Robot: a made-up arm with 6 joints.
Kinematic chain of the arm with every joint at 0, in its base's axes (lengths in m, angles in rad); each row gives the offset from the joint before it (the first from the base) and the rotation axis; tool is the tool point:
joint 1: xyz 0 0 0.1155 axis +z
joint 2: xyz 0 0 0 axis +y
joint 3: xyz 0 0 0.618 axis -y
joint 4: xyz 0 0 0 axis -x
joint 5: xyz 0.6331 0 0 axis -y
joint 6: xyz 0 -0.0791 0 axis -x
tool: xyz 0 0 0
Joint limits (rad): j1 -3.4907..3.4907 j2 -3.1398..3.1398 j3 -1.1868..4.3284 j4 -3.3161..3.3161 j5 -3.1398..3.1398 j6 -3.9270..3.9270
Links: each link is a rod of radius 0.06 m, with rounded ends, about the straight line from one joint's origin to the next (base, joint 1, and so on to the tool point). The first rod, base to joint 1, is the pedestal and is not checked.
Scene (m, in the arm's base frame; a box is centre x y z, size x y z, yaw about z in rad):
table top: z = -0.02
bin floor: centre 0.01 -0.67 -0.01 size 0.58 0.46 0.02 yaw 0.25
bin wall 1: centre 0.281 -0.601 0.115 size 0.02 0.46 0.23 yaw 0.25
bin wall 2: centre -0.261 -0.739 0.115 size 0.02 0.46 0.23 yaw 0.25
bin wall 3: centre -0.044 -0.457 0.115 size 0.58 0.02 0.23 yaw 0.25
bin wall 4: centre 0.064 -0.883 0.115 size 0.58 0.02 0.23 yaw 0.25
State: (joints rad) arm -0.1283 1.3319 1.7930 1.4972 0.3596 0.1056
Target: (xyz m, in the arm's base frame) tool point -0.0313 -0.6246 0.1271
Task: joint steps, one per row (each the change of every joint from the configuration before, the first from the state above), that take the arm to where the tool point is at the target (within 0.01 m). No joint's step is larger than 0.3 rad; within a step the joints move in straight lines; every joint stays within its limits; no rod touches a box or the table.
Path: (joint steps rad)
1: 0.2316 -0.2581 0.2509 -0.0209 0.0000 0.0000
2: 0.2317 -0.2581 0.2509 -0.0209 0.0000 0.0000
3: 0.2316 -0.2582 0.2508 -0.0210 0.0000 0.0000
4: 0.2316 -0.2581 0.2509 -0.0209 0.0000 0.0000
5: 0.2317 -0.2581 0.2509 -0.0209 0.0000 0.0000
6: 0.2316 -0.2581 0.2509 -0.0209 0.0000 0.0000
7: 0.2316 -0.2581 0.2508 -0.0210 0.0000 0.0000

